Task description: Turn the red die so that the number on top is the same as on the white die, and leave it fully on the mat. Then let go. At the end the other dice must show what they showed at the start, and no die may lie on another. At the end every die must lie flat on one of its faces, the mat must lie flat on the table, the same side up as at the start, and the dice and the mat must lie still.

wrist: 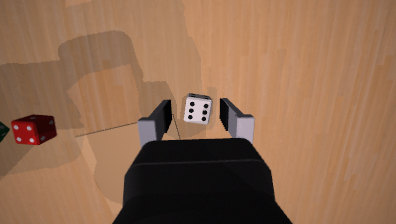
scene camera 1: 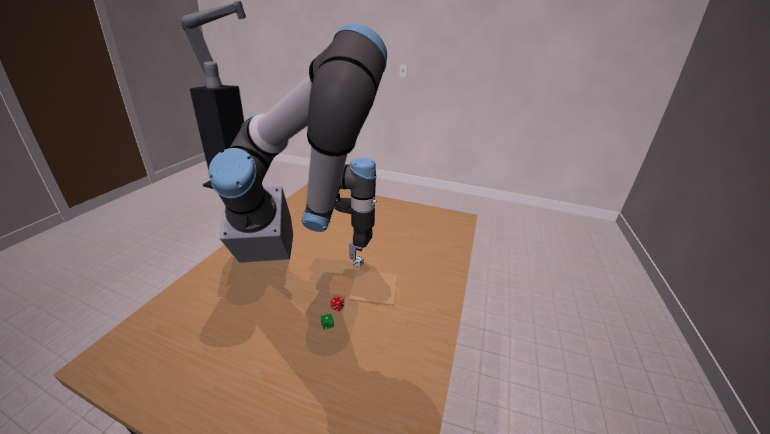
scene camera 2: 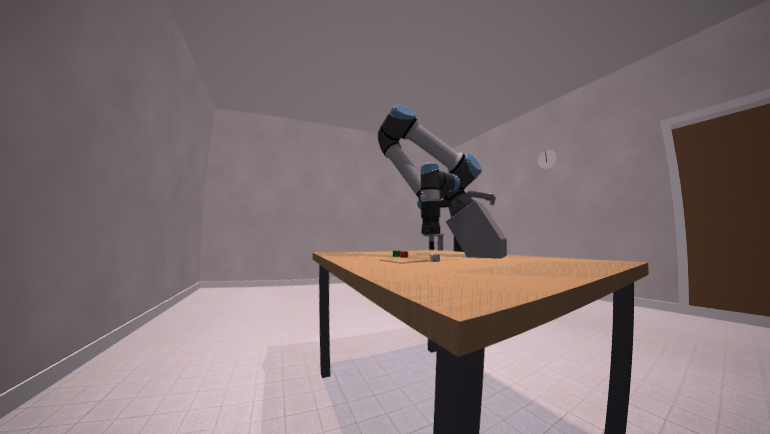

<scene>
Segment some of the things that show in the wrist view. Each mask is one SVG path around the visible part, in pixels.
The gripper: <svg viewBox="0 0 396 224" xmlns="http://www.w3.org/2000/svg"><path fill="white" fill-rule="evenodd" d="M293 223L276 203L271 170L253 146L255 118L251 114L243 114L228 98L220 98L220 120L232 138L162 140L172 121L171 100L163 100L149 117L141 117L137 121L141 150L124 176L123 207L112 224Z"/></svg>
A white die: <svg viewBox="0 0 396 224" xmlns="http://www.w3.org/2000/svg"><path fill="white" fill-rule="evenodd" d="M189 93L186 99L184 121L209 124L213 104L210 96Z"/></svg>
A tan mat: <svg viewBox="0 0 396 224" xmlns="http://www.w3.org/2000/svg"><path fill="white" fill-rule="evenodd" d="M137 122L75 137L113 214L119 213L122 208L124 176L141 150ZM173 114L167 133L164 133L162 140L181 140Z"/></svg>
</scene>
